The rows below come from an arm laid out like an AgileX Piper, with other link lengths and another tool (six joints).
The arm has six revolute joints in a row. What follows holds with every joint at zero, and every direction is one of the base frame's. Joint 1 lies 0.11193 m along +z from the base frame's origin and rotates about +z. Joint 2 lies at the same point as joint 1 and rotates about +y. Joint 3 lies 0.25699 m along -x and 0.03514 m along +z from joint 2 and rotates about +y. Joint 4 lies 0.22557 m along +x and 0.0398 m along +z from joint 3 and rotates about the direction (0.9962, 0, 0.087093). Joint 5 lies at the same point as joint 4 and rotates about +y. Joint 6 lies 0.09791 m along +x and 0.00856 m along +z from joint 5 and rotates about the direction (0.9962, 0, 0.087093). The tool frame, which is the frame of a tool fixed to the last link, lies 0.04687 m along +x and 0.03 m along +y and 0.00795 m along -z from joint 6; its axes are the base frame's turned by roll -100.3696, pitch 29.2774 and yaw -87.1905 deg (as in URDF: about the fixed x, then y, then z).
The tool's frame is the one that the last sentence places.
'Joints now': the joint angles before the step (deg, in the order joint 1, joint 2, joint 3, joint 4, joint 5, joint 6). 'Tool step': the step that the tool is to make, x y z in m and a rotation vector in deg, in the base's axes. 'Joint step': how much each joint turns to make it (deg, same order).
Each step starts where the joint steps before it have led.
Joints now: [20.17, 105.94, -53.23, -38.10, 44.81, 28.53]
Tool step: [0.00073, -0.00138, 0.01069, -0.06, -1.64, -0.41]
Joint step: [0.00, -2.18, 0.00, -0.30, 0.97, 0.24]
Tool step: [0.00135, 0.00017, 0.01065, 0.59, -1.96, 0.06]
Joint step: [0.00, -2.23, 0.00, -0.05, 0.17, -0.12]
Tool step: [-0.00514, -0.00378, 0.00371, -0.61, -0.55, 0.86]
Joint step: [0.00, -1.84, 1.67, -1.15, -0.17, 0.01]
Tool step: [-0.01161, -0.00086, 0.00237, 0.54, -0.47, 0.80]
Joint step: [0.52, -2.86, 3.20, -0.22, -1.03, 0.40]
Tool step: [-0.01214, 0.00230, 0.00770, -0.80, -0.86, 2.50]
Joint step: [2.11, -3.61, 2.58, -1.04, 0.69, -0.01]
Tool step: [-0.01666, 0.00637, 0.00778, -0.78, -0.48, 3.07]
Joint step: [3.67, -4.07, 2.75, -0.28, 1.60, 0.01]
